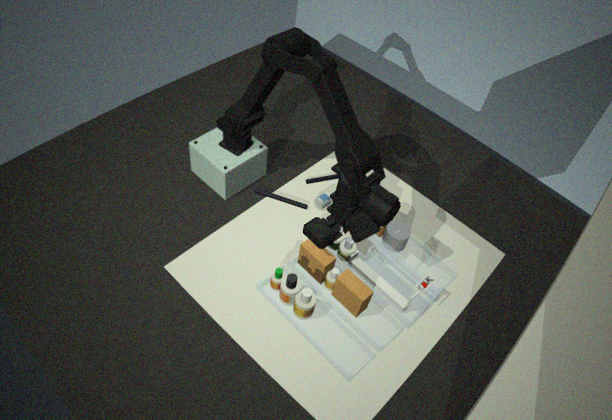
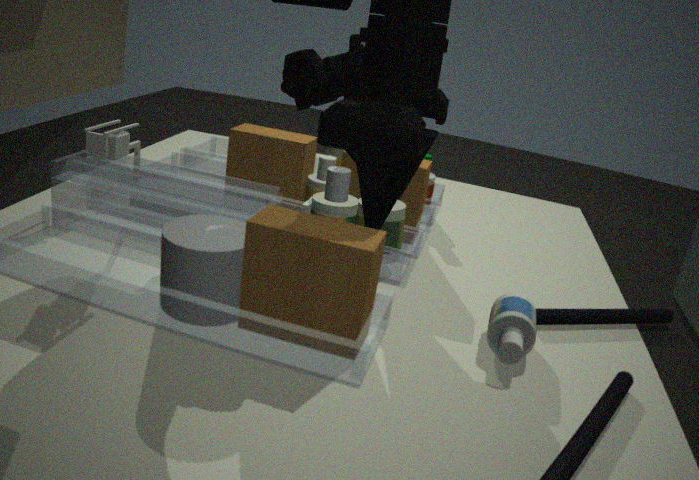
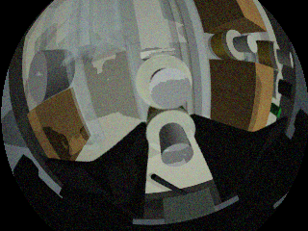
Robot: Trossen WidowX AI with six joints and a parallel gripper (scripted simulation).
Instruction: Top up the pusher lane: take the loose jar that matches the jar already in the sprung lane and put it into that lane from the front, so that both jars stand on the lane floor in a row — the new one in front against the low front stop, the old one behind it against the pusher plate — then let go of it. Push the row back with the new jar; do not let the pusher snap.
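Now: the clear sprung lane 140 mm ahead of my gripper tip, 10 mm to the right of it and 20 mm below it. Also, from my gripper tip: white pusher bar (150 mm ahead, 10 mm above); then red marker (220 mm ahead, 10 mm to the right, 30 mm above); then grey cylinder (110 mm ahead, 110 mm to the left, 10 mm below).
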